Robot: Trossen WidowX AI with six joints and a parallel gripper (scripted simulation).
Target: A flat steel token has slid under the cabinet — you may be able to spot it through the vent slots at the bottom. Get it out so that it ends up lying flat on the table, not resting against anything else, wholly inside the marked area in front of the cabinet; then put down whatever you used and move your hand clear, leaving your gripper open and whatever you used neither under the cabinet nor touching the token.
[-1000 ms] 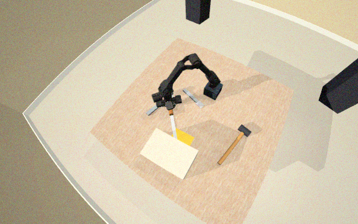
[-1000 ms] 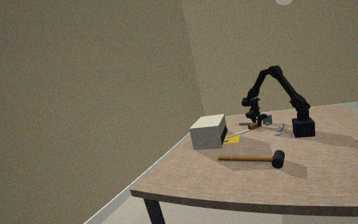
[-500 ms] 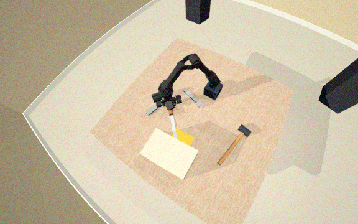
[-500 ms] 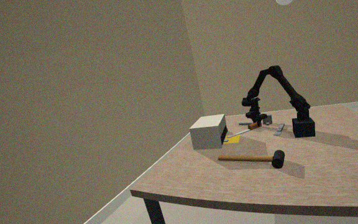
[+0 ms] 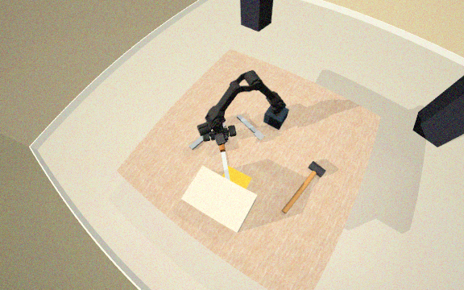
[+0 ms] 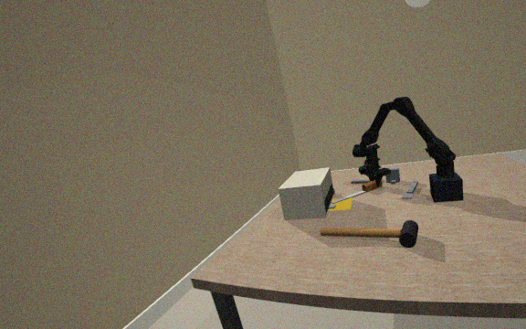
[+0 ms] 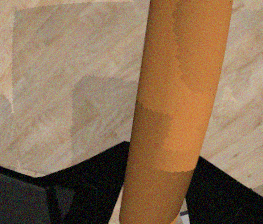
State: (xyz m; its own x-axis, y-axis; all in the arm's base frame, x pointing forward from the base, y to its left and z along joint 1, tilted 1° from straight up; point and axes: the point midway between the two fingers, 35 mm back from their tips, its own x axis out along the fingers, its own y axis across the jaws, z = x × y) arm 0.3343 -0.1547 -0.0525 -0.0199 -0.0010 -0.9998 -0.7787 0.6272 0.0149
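My gripper tip is 90 mm past the tiny cube and 60 mm to the left of it. Also, from my gripper tip: grey t-shaped tool 90 mm to the right, 50 mm ahead; then grey flat tool 180 mm behind, 100 mm to the left; then grey block 90 mm to the right, 80 mm behind, 30 mm above.
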